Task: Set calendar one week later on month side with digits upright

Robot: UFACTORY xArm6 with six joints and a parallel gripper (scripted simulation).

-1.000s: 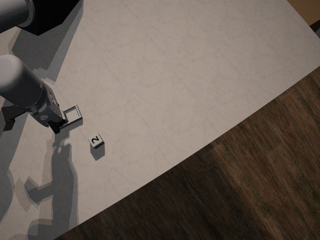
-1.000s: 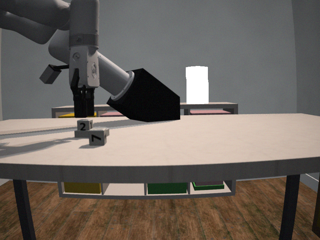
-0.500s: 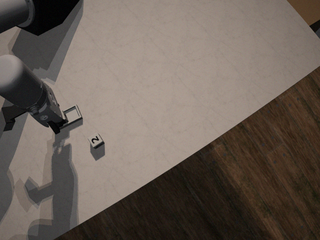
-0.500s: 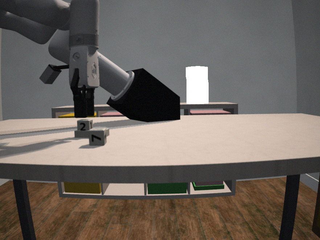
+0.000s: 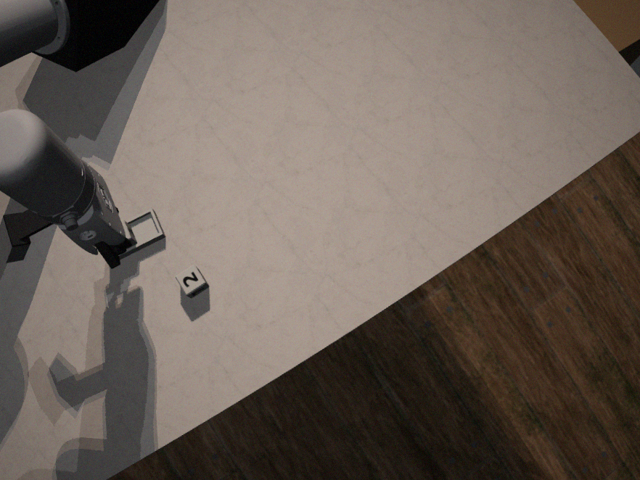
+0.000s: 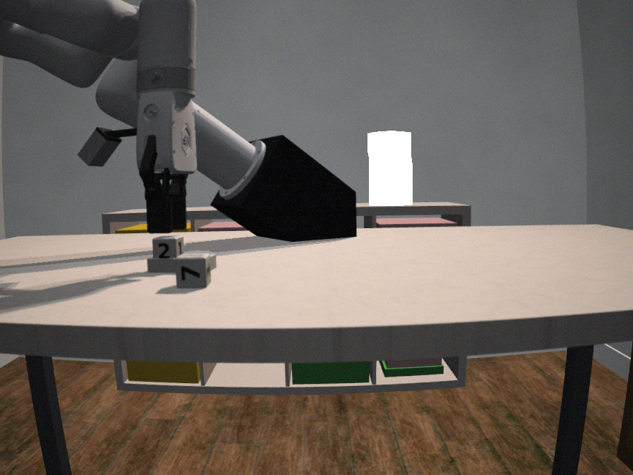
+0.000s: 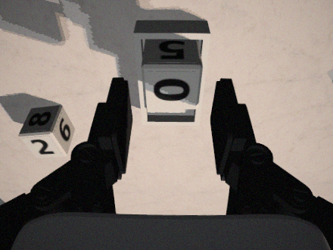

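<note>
Right now the grey tray is 10 mm ahead of my hand, 20 mm to the left of it and 60 mm below it. Round my hand: white cube 120 mm ahead, 20 mm to the left, 50 mm below.
</note>
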